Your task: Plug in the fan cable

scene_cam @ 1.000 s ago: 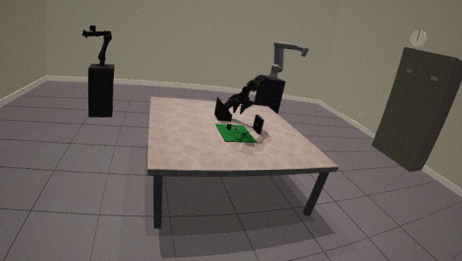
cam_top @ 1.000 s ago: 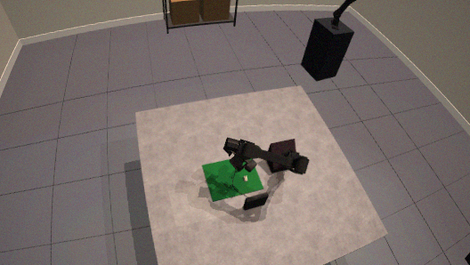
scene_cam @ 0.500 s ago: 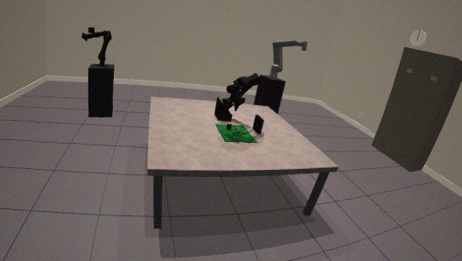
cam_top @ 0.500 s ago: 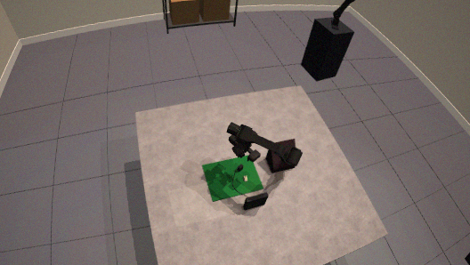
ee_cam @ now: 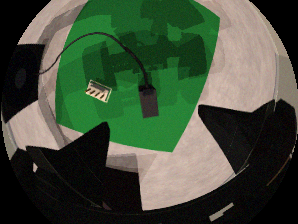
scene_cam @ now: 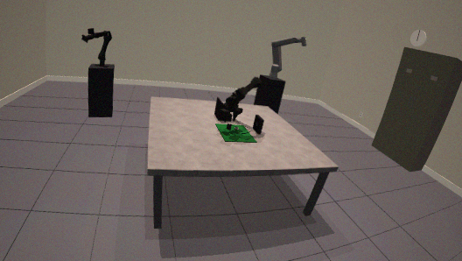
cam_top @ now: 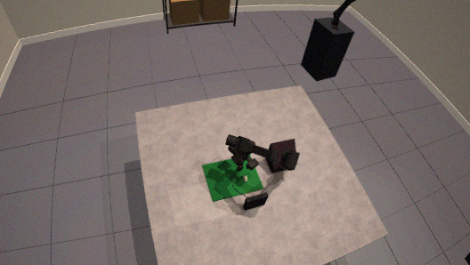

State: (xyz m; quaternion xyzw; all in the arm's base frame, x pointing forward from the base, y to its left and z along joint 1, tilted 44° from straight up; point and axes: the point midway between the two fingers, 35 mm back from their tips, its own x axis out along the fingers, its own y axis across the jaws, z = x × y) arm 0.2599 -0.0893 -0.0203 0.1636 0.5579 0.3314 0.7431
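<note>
Now: gripper tip 10 mm short of the dark fan plug and 40 mm above it. From my gripper tip the other things lie so: green circuit board (70 mm ahead, 30 mm to the left, 80 mm below); black fan (40 mm ahead, 240 mm to the left, 10 mm below).
</note>
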